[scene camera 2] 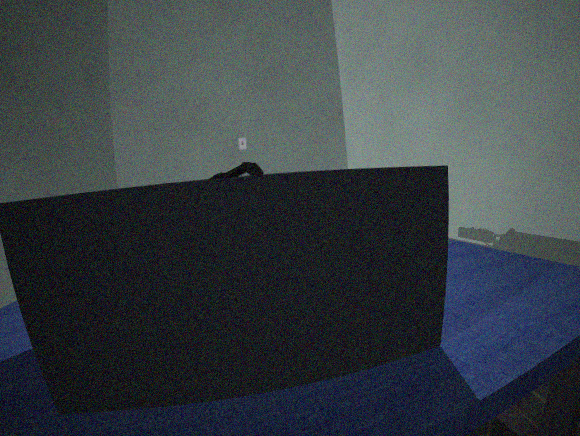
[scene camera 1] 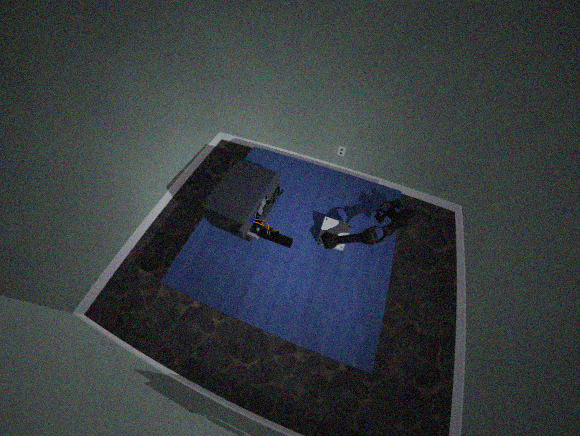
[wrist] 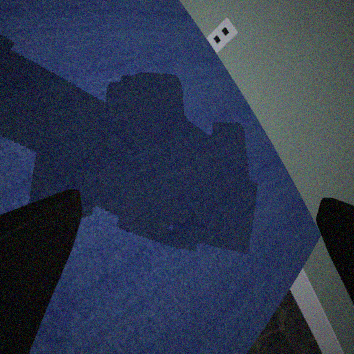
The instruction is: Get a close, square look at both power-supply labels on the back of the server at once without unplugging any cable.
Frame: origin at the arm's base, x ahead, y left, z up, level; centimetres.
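Where they show: gripper, fingertip midpoint: [wrist: 203, 206]; arm's base, link origin: [scene camera 1: 327, 237].
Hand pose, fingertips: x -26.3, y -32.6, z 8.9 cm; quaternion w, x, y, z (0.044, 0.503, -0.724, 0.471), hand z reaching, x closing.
Observation:
Each offset is from my fingertips to the top centre of the thing. "pt": to the spot under its first point. Level surfaces: height alone.
The server, a large dark grey box [scene camera 1: 242, 192] [scene camera 2: 240, 290], stands at the left of the blue mat in scene camera 1 and fills much of scene camera 2. Orange cables {pt dx +57.1, dy +50.9, dz +7.7 cm} [scene camera 1: 270, 229] and other dark and light parts show at its back side, which faces the arm. The power-supply labels cannot be made out in any view. My gripper [scene camera 1: 388, 210] [wrist: 203, 206] is open and empty, with its two black fingers wide apart. It is off to the right, well away from the server, and the wrist view looks down at the mat and wall.
The arm's base stands on a white plate [scene camera 1: 330, 224] on the blue mat {dz -14.2 cm} [scene camera 1: 300, 290] [wrist: 150, 300]. A long black block {pt dx +49.0, dy +53.8, dz +6.1 cm} [scene camera 1: 281, 240] lies beside the server's cabled side. A wall outlet [scene camera 1: 341, 151] [scene camera 2: 242, 143] [wrist: 221, 35] is on the wall. The arm's shadow falls on the mat.

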